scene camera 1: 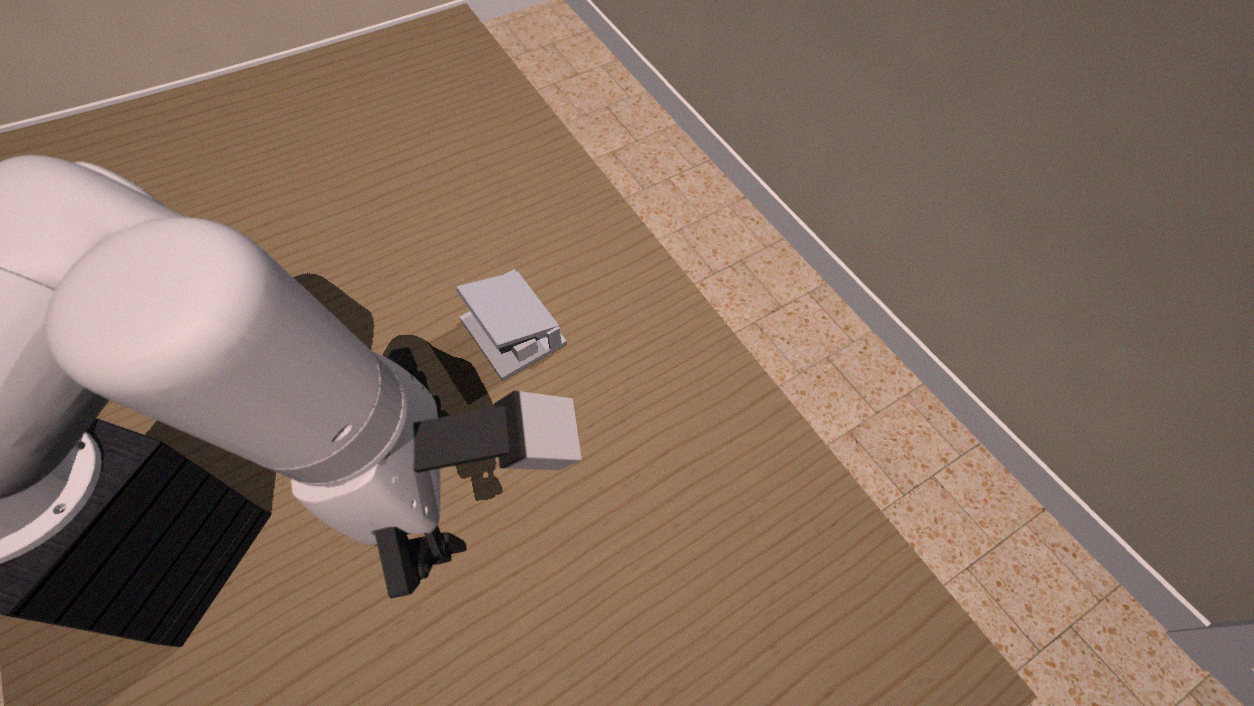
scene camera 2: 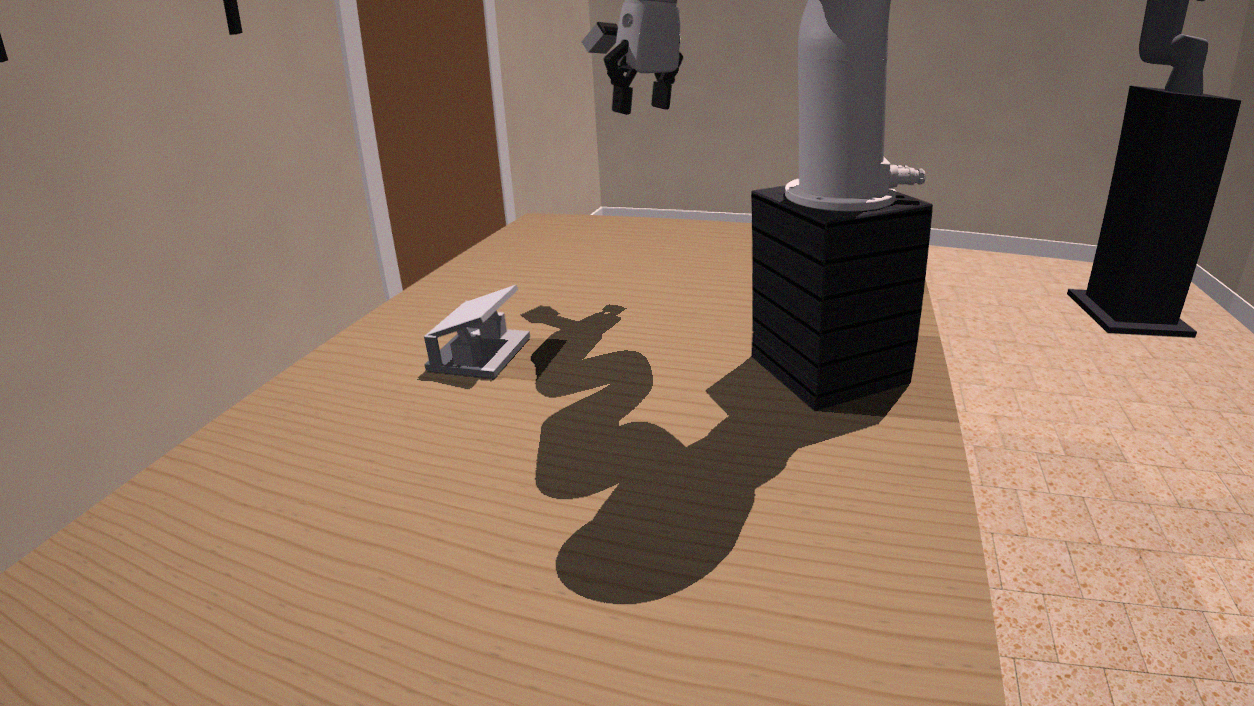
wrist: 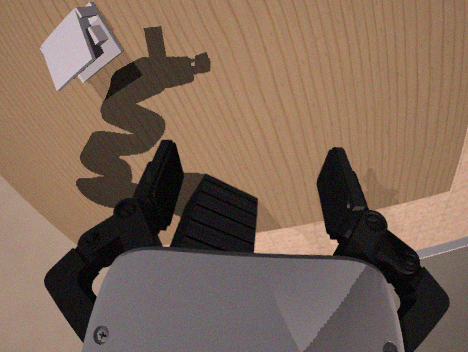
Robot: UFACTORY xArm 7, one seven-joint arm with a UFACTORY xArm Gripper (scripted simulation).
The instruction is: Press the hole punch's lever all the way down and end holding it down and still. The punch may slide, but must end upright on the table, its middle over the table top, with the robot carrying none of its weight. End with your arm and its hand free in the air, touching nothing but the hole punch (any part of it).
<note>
The pictures show: my gripper and a grey hole punch.
My gripper is seen too in scene camera 2 and in the wrist view.
</note>
